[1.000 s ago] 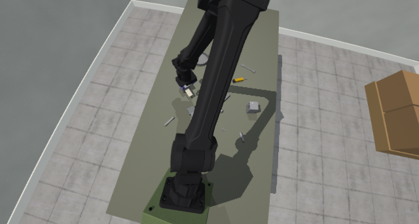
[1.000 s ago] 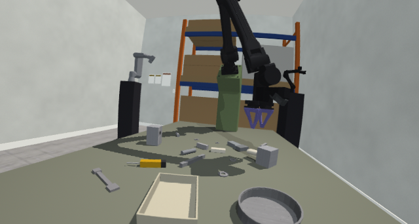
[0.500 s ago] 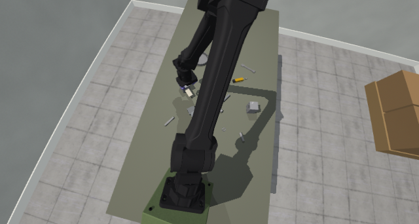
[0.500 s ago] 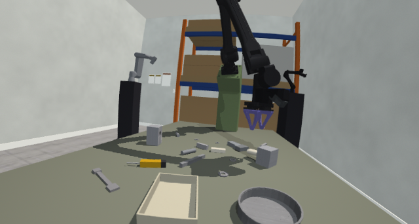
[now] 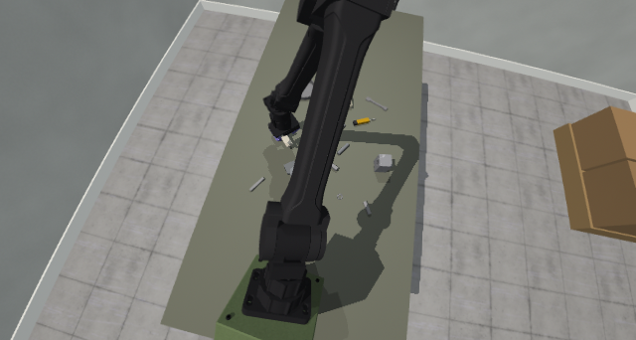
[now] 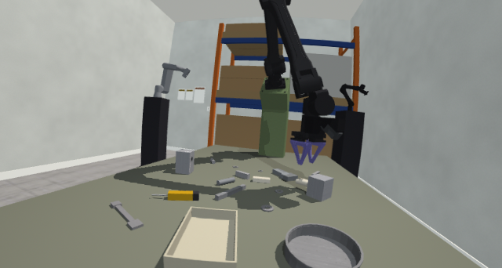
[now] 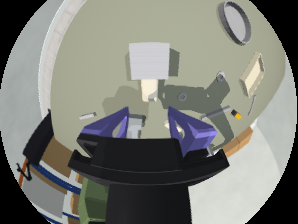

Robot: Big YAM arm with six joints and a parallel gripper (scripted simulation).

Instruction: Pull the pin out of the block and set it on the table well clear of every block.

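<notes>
Now: the cream pin 70 mm below my hand, 20 mm ahead of it and 10 mm to the left of it. From my hand the other things lie so: cream tray 280 mm ahead, 240 mm to the right, 90 mm below; then cream piece 130 mm to the right, 90 mm below, 60 mm behind; then round grey dish 300 mm ahead, 80 mm below, 60 mm to the right.
</notes>
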